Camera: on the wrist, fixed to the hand. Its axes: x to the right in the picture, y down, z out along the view.
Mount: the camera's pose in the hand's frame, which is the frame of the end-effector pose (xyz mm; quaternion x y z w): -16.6 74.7 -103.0 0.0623 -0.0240 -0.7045 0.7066
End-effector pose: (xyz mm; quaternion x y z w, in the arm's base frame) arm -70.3 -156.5 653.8 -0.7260 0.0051 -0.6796 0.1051
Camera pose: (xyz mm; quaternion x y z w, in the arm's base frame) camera -163.2 -242.1 631.1 0.5263 0.5527 0.5371 0.3592
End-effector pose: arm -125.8 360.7 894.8 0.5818 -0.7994 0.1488 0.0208
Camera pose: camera -204.8 423.9 973.8 0.9791 -0.1462 0.1263 0.0641
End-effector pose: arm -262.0 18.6 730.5 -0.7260 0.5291 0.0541 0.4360
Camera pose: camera -369.5 -45.0 759.7 -0.8572 -0.1447 -0.2845 0.4041
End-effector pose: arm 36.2 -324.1 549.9 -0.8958 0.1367 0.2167 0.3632
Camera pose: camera 21.5 -448.0 580.0 -0.7014 -0.5297 -0.0898 0.4684
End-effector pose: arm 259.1 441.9 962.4 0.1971 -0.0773 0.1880 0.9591
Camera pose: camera 222.3 542.0 891.0 0.2580 0.0729 -0.5427 0.7960
